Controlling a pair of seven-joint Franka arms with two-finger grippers.
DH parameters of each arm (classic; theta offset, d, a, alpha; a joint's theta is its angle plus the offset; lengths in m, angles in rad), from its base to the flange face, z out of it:
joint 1: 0 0.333 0 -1.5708
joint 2: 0 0 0 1.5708
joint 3: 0 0.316 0.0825 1.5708
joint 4: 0 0 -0.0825 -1.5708
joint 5: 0 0.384 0 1.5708
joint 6: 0 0 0.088 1.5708
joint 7: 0 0.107 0 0
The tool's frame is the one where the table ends.
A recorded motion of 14 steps. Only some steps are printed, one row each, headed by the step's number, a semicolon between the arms.
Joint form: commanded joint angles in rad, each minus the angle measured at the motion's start. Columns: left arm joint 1, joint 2, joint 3, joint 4, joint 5, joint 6, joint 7; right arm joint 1, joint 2, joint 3, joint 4, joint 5, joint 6, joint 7.
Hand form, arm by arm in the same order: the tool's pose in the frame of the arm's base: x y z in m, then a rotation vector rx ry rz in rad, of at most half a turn. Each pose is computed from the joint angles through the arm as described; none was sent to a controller.
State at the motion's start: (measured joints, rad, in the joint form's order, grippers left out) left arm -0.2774 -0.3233 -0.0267 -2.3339 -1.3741 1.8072 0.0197; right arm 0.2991 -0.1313 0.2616 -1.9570 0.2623 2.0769 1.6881
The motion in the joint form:
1: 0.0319 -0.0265 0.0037 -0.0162 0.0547 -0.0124 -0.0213; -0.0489 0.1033 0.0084 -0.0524 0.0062 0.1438 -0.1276
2: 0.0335 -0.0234 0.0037 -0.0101 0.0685 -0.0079 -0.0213; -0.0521 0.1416 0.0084 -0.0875 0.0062 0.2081 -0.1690
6: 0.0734 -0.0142 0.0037 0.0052 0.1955 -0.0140 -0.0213; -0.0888 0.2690 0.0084 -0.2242 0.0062 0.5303 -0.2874
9: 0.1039 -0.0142 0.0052 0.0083 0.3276 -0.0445 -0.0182; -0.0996 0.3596 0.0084 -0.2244 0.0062 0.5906 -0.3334
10: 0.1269 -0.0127 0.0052 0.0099 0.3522 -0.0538 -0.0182; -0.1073 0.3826 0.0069 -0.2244 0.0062 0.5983 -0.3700
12: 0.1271 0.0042 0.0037 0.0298 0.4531 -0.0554 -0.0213; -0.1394 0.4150 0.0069 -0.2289 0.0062 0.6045 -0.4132
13: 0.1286 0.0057 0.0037 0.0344 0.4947 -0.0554 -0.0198; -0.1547 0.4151 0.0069 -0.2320 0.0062 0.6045 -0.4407
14: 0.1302 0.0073 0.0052 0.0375 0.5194 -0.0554 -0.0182; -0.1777 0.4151 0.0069 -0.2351 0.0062 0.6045 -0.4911
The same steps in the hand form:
1: 0.4058 -0.1976 0.5077 1.9021 0.2143 -0.3696; 0.4899 0.2917 0.4909 -2.3470 1.5662 0.1049
2: 0.4076 -0.1966 0.5082 1.9158 0.2118 -0.3618; 0.4965 0.2890 0.4593 -2.3683 1.5440 0.1015
6: 0.4150 -0.1772 0.5021 2.0303 0.1975 -0.3380; 0.5152 0.2594 0.3584 -2.3477 1.5046 -0.0052
9: 0.4143 -0.1603 0.4940 2.1467 0.1609 -0.3490; 0.5234 0.2537 0.3141 -2.3765 1.4955 0.0141
10: 0.4167 -0.1503 0.4923 2.1651 0.1719 -0.3467; 0.5258 0.2487 0.3019 -2.4028 1.4726 0.0191
12: 0.4202 -0.1464 0.4872 2.2631 0.1367 -0.3523; 0.5314 0.2310 0.2824 -2.4246 1.4756 0.0339
13: 0.4206 -0.1435 0.4860 2.3031 0.1204 -0.3490; 0.5339 0.2225 0.2811 -2.4353 1.4620 0.0273
14: 0.4214 -0.1408 0.4853 2.3260 0.1123 -0.3460; 0.5379 0.2099 0.2798 -2.4568 1.4296 0.0143

